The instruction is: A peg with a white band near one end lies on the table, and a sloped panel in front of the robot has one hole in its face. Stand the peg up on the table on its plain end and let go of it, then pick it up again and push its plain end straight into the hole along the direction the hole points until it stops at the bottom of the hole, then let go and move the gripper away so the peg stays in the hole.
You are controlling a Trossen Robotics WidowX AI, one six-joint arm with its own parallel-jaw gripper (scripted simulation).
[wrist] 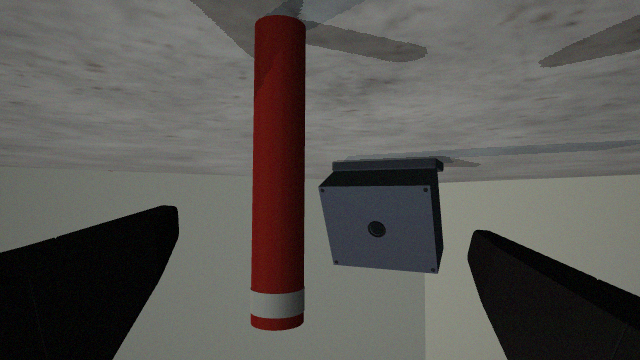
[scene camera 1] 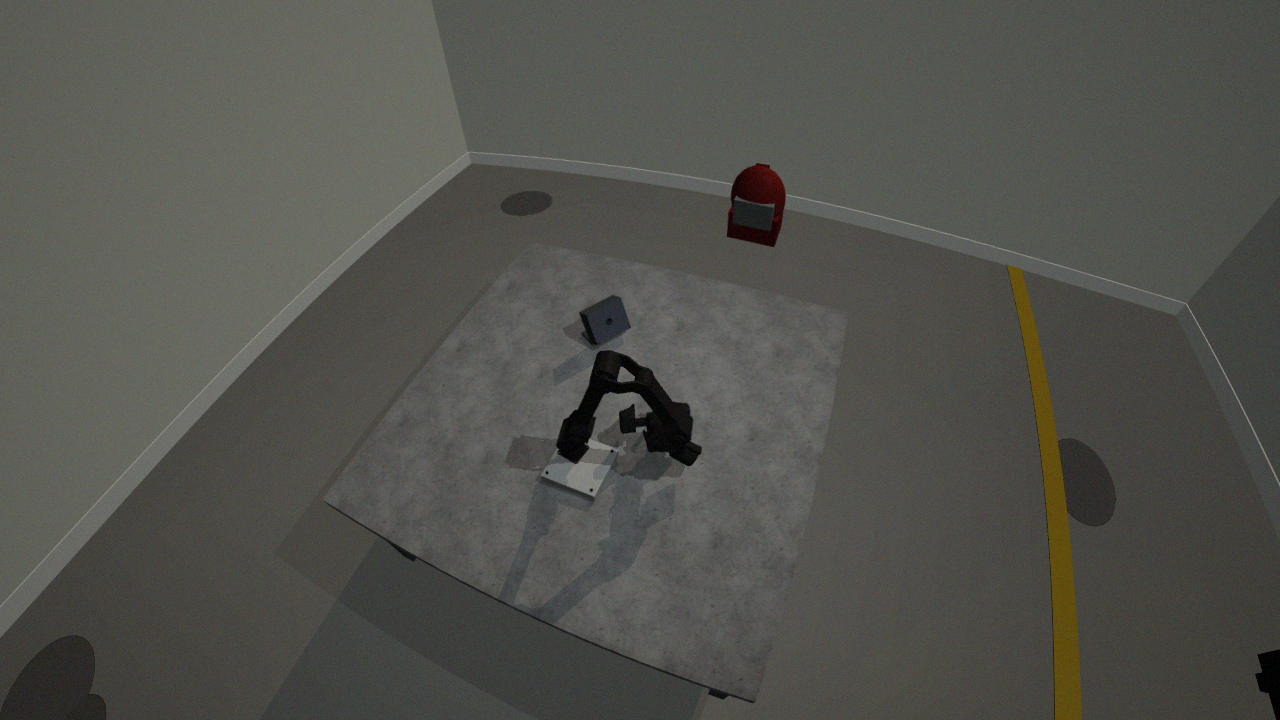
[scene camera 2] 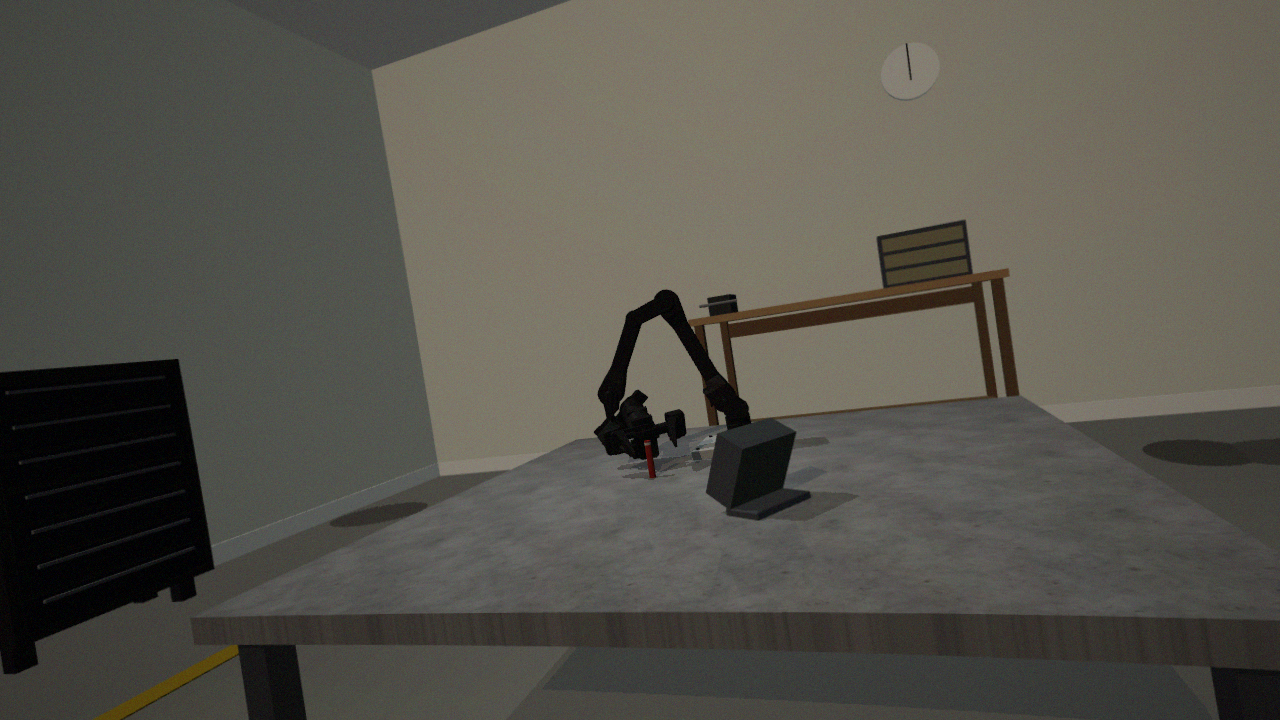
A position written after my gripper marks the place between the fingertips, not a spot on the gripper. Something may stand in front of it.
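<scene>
My gripper (scene camera 2: 655,450) is open and it's holding nothing. You'd also find my gripper (scene camera 1: 649,403) in that other scene view, and the wrist camera shows the gripper (wrist: 325,232) too. There's a grey sloped panel (scene camera 2: 749,461) as well, and the wrist view shows that panel (wrist: 413,241) too.
</scene>
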